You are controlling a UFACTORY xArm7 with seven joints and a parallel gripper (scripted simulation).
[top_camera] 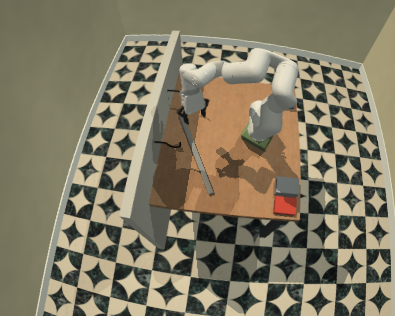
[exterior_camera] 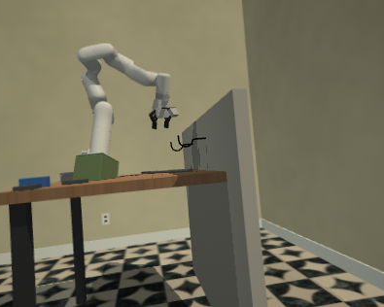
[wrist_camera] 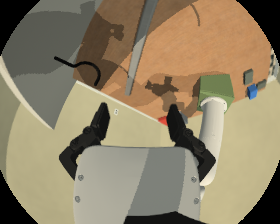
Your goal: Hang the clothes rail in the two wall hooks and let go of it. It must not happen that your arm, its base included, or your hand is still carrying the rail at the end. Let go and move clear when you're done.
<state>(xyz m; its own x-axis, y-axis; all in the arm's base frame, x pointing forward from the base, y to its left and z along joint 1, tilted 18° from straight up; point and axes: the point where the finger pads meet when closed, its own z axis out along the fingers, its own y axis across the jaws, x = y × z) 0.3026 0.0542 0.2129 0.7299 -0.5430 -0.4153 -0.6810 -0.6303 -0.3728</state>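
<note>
My hand is 50 mm to the right of the clothes rail and 250 mm above it. Also, from my hand: grey wall panel: 230 mm ahead, 50 mm to the right, 500 mm below; grey box: 540 mm behind, 140 mm to the left, 240 mm below; red block: 550 mm behind, 240 mm to the left, 250 mm below.
</note>
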